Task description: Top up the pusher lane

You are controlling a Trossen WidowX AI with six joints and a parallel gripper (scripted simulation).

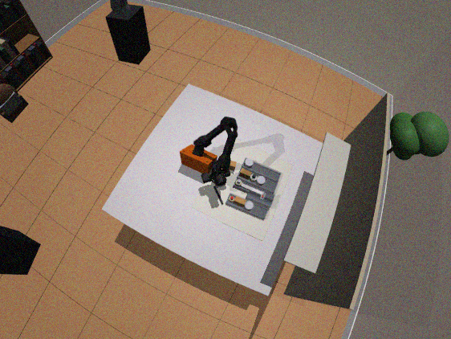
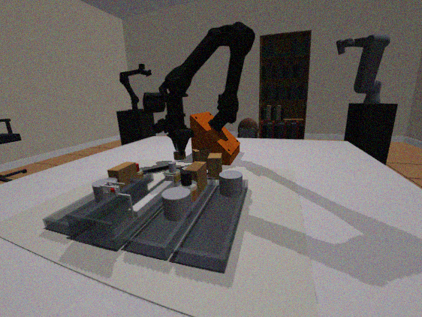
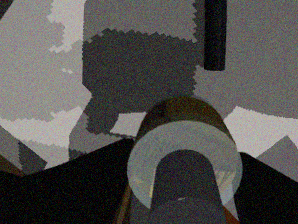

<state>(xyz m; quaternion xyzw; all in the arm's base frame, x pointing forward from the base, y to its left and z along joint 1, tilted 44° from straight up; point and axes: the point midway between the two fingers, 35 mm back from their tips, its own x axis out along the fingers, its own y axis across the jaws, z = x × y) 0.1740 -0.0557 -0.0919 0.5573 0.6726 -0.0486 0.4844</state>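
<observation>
Right now my gripper tip is 9 cm to the left of the black rod, 6 cm short of it and 5 cm above it. Round my gripper tip: white pusher bar 27 cm ahead.
</observation>
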